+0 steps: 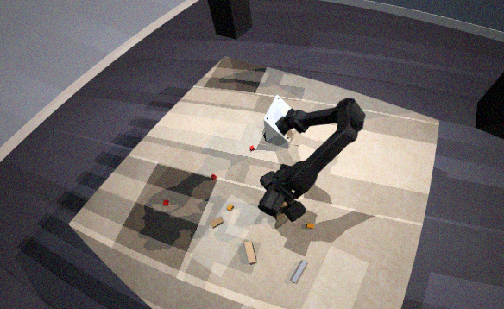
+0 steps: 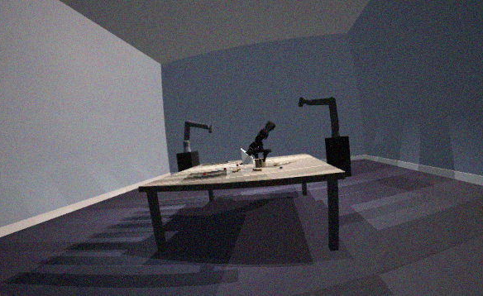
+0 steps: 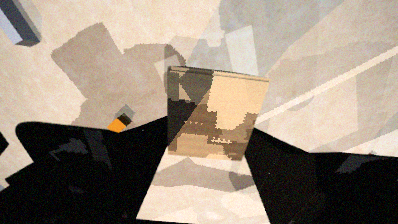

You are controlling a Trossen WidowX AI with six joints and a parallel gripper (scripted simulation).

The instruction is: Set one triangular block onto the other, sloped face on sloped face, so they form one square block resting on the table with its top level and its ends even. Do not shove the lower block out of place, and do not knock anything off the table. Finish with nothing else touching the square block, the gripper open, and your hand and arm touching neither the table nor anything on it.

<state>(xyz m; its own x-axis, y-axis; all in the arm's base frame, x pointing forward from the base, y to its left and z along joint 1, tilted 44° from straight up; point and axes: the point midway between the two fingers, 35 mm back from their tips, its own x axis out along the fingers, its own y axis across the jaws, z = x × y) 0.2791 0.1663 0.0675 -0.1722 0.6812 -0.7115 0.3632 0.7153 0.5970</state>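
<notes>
My gripper tip is 10 mm below the wooden block. From my gripper tip the other things lie so: grey bar: 170 mm ahead, 170 mm to the left, 30 mm below.
</notes>
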